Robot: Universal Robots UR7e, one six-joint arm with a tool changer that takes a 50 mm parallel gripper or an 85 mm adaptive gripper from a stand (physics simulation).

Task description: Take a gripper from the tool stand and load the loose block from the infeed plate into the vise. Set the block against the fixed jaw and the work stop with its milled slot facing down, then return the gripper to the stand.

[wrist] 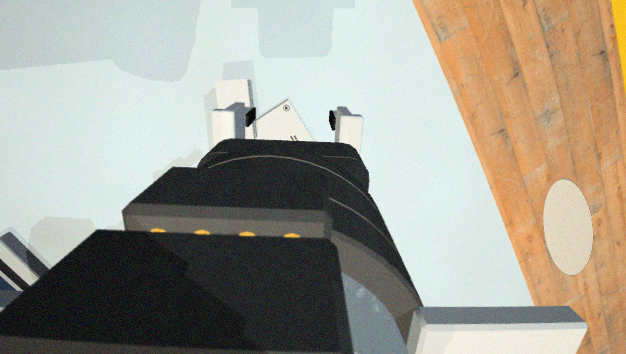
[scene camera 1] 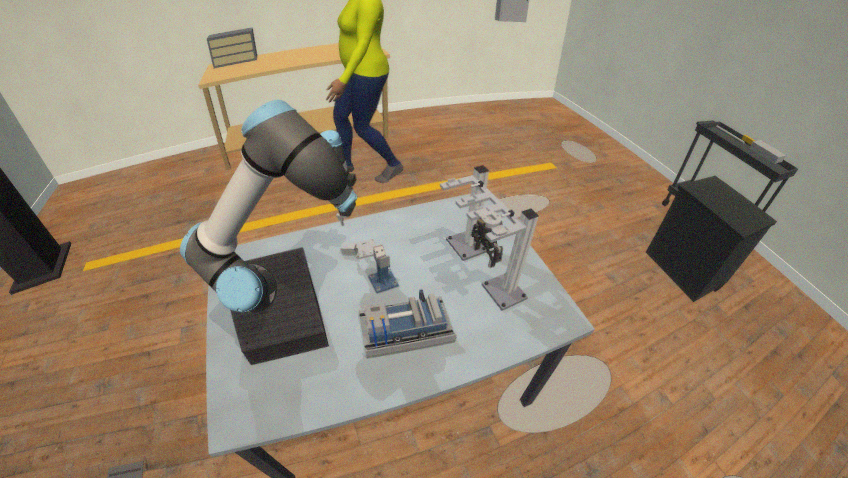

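Frame: origin at the arm's base, x back, y right, z up, level; centimetres.
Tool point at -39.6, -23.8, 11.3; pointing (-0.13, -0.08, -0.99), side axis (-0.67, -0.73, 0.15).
A point is followed by its place in that frame, as x, y, z.
My gripper (scene camera 1: 340, 220) (wrist: 291, 119) is open and empty, its two pale fingers with black pads standing wide apart. It hangs above the table, behind and a little left of the infeed plate. The light infeed plate (scene camera 1: 366, 247) @(-46.2, -21.8, -21.1) (wrist: 281, 121) @(-43.1, -24.9, -21.1) lies on the table, partly hidden by the gripper body in the wrist view. The loose pale block (scene camera 1: 349, 251) @(-38.6, -20.9, -19.2) (wrist: 232, 91) @(-37.2, -23.7, -17.8) lies at the plate's edge; its slot cannot be made out. The vise (scene camera 1: 409, 324) @(-43.2, 23.2, -15.9) stands at the table's front middle, with no block visible between its jaws. The tool stand (scene camera 1: 520, 261) @(-86.0, 24.5, -5.3) holds a black gripper (scene camera 1: 486, 242).
A blue post fixture (scene camera 1: 383, 276) @(-44.8, -0.8, -17.1) with a grey head stands between the infeed plate and the vise. The robot's black base block (scene camera 1: 285, 332) @(-4.9, 12.5, -10.7) is at the table's left. A person (scene camera 1: 365, 53) in a yellow top is behind the table, near a wooden bench (scene camera 1: 285, 59).
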